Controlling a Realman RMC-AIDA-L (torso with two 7-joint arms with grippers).
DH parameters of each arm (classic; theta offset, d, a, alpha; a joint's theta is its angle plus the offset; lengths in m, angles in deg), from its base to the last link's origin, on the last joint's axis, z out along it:
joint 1: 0 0.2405 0 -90
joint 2: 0 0 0 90
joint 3: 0 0.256 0 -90
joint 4: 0 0 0 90
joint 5: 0 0.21 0 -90
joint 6: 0 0 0 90
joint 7: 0 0.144 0 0
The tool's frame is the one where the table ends.
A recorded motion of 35 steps. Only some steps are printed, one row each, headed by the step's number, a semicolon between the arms.
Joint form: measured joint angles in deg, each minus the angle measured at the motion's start. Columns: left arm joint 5, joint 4, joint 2, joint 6, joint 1, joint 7, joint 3; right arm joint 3, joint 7, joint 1, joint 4, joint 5, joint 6, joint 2.
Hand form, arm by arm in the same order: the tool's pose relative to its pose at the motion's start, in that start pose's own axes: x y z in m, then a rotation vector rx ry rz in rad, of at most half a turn. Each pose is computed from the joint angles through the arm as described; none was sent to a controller.
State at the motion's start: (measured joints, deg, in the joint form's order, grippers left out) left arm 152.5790 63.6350 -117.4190 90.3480 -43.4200 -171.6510 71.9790; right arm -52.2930 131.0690 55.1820 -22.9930 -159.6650 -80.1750 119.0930
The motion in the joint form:
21: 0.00 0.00 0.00 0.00 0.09 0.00 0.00; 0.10 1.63 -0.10 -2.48 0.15 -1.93 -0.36
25: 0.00 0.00 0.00 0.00 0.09 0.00 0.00; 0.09 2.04 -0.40 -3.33 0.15 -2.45 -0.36
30: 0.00 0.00 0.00 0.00 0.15 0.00 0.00; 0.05 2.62 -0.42 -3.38 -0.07 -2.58 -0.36
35: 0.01 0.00 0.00 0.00 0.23 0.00 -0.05; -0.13 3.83 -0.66 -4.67 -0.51 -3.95 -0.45
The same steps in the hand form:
21: -0.0005 -0.0004 0.0003 -0.0001 -0.0008 -0.0014; -0.0034 -0.0017 -0.0105 0.0059 -0.0108 0.0190
25: -0.0005 -0.0004 0.0003 -0.0001 -0.0008 -0.0014; -0.0030 -0.0023 -0.0124 0.0072 -0.0133 0.0257
30: -0.0008 -0.0007 0.0004 -0.0001 -0.0013 -0.0023; -0.0024 -0.0025 -0.0125 0.0088 -0.0090 0.0350
35: -0.0012 -0.0011 0.0006 -0.0003 -0.0016 -0.0042; -0.0011 -0.0032 -0.0167 0.0127 0.0005 0.0504

